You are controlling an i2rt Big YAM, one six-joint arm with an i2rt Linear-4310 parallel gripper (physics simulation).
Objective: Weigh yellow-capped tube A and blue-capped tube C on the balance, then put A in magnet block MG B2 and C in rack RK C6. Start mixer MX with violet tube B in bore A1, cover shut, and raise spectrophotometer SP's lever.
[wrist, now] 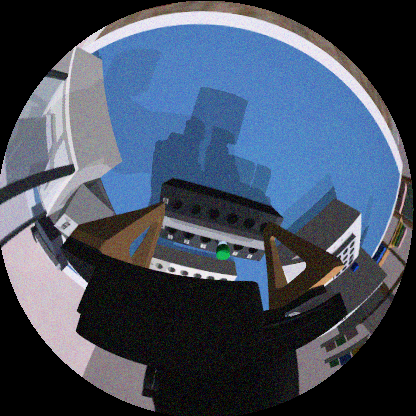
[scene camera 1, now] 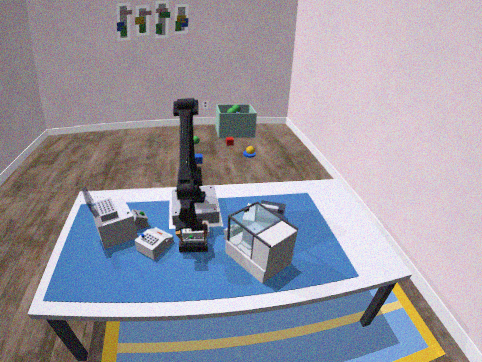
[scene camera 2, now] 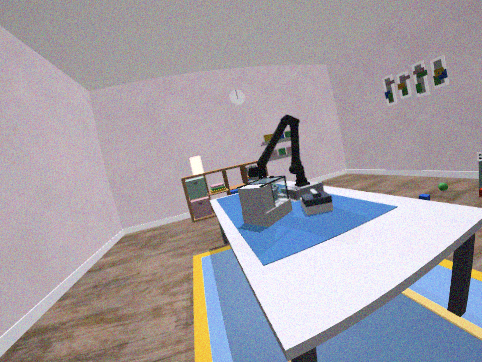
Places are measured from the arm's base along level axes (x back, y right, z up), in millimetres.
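Where they show: gripper, fingertip midpoint: (wrist: 218, 217) (scene camera 1: 194, 242); arm's base, link origin: (scene camera 2: 302, 184).
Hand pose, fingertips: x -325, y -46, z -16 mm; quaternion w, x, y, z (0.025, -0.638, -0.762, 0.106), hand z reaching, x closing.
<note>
Each offset is from my fingertips to the top centre of the thing. "spot": to the spot under its first point.
My gripper (scene camera 1: 192, 230) (wrist: 218, 217) is open with nothing between its fingers, over the black magnet block @(dx +18, dy +8, dz -3 mm) (scene camera 1: 194, 247) (wrist: 220, 206). A green-capped tube @(dx +31, dy +19, dz +6 mm) (scene camera 1: 190, 237) (wrist: 223, 251) stands in the block's lower row. The white rack @(dx +134, dy +12, dz -20 mm) (wrist: 200, 263) is mostly hidden by the gripper body in the wrist view. A blue-capped tube @(dx -23, dy +231, dz +37 mm) (scene camera 1: 143, 236) (wrist: 355, 267) is at the small white device @(dx +4, dy +189, dz +19 mm) (scene camera 1: 156, 244) (wrist: 350, 215) with a grid of holes. The glass-shielded balance @(dx +3, dy -258, dz +172 mm) (scene camera 1: 281, 252) (scene camera 2: 256, 206) (wrist: 90, 115) stands to one side. Yellow and violet caps cannot be made out.
A larger grey device @(spot: dx -7, dy +364, dz +32 mm) (scene camera 1: 117, 230) with a grid on top and a raised panel stands at the left. A small device @(spot: dx +126, dy +283, dz +16 mm) (scene camera 1: 141, 217) with a green spot is beside it. A low dark-topped device @(dx +247, dy -324, dz +51 mm) (scene camera 1: 273, 206) (scene camera 2: 317, 202) is behind the balance. The arm base (scene camera 1: 210, 200) is at the back edge.
</note>
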